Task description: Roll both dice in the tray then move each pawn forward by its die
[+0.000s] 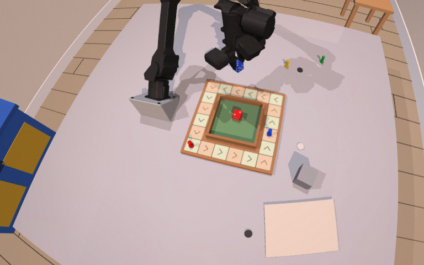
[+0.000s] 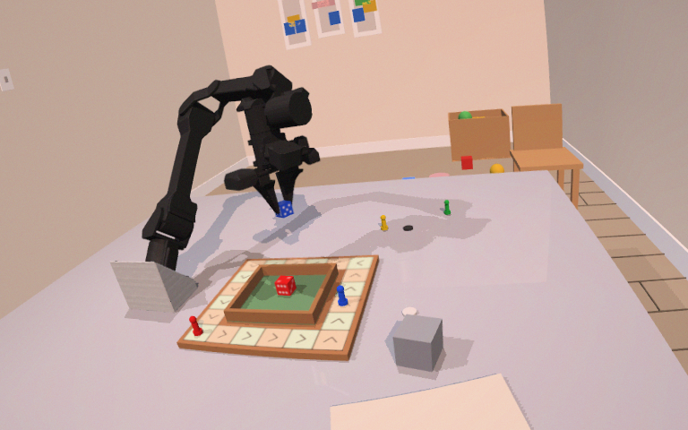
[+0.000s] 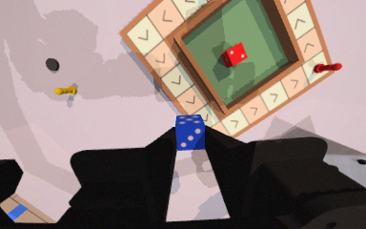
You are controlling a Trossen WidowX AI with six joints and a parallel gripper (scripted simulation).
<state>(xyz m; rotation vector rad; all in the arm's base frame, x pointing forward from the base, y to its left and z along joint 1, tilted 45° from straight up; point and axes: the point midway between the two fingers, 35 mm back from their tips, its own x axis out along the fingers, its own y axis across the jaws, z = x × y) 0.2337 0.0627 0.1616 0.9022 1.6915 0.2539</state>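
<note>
My gripper tip is now 26 cm to the left of the red pawn, 9 cm above it and 6 cm past it. Round my gripper tip: blue pawn (15 cm ahead, 13 cm to the right, 9 cm below); then yellow pawn (18 cm to the left, 14 cm ahead, 11 cm below); then white disc (26 cm ahead, 13 cm to the right, 12 cm below).
</note>
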